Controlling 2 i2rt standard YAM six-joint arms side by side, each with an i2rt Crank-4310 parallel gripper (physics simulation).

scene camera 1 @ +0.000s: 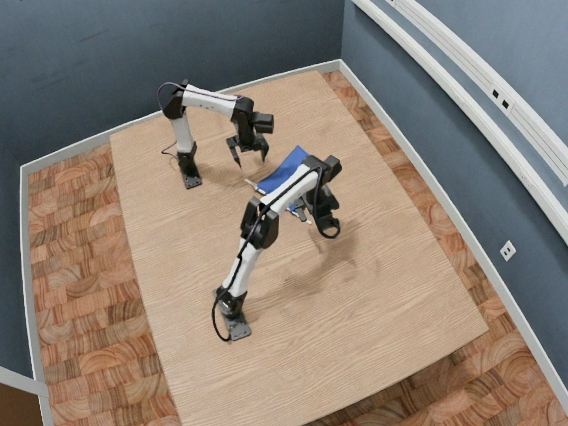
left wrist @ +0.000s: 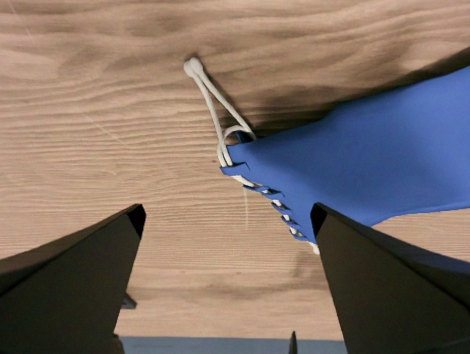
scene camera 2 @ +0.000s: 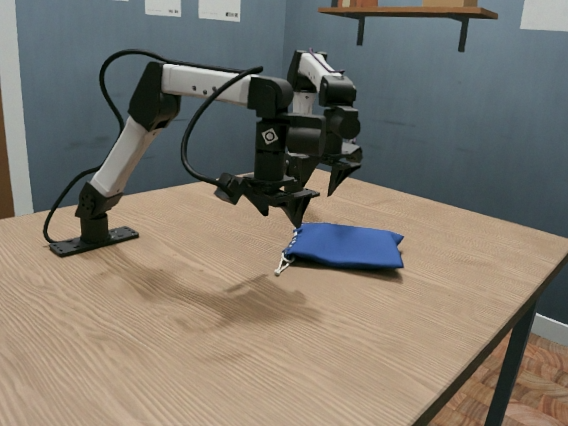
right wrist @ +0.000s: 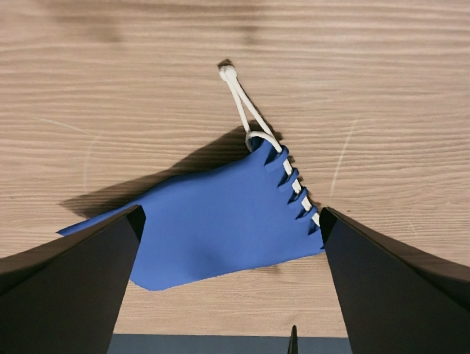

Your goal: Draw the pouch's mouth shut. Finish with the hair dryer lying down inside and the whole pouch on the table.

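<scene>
The blue pouch (scene camera 1: 287, 167) (scene camera 2: 350, 245) (left wrist: 360, 150) (right wrist: 215, 215) lies on the table. White cord runs through slots along its wavy mouth edge. One knotted cord end (scene camera 1: 250, 183) (left wrist: 210, 95) lies on the table at one mouth corner, the other cord end (scene camera 1: 309, 221) (scene camera 2: 280, 267) (right wrist: 240, 97) at the opposite corner. How wide the mouth gapes is unclear. The hair dryer does not show. My left gripper (scene camera 1: 251, 163) (scene camera 2: 316, 188) (left wrist: 228, 207) is open and empty, above the table beside the mouth. My right gripper (scene camera 2: 281, 220) (right wrist: 232, 210) is open and empty, above the mouth side.
Both arms stand on the wooden table (scene camera 1: 350, 325) (scene camera 2: 200, 350). In scene camera 1 the right arm reaches over and partly covers the pouch. In scene camera 2 the two grippers overlap closely in the picture. A wall shelf (scene camera 2: 407, 12) hangs behind, high up.
</scene>
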